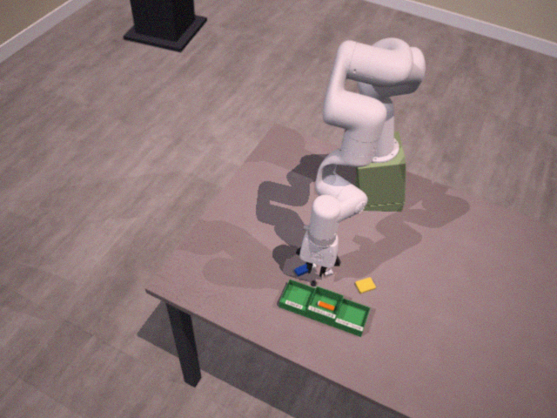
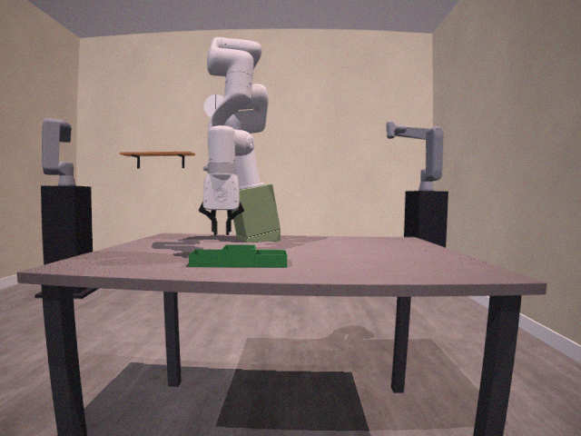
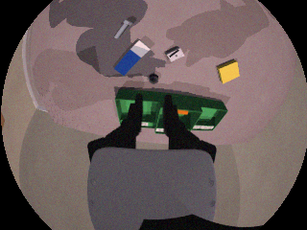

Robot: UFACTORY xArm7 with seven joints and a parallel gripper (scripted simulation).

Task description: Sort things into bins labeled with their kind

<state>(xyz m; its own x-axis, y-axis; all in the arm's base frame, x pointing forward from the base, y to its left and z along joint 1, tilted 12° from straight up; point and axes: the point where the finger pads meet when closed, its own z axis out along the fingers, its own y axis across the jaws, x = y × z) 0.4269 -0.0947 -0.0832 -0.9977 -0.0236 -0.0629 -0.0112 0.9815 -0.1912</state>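
Right now my hand is 90 mm above the black round piece. From my hand the other things lie so: blue-and-white block: 50 mm behind, 30 mm to the right, 80 mm below; then grey thing: 50 mm behind, 30 mm to the left, 80 mm below; then orange thing: 70 mm ahead, 60 mm to the left, 80 mm below.
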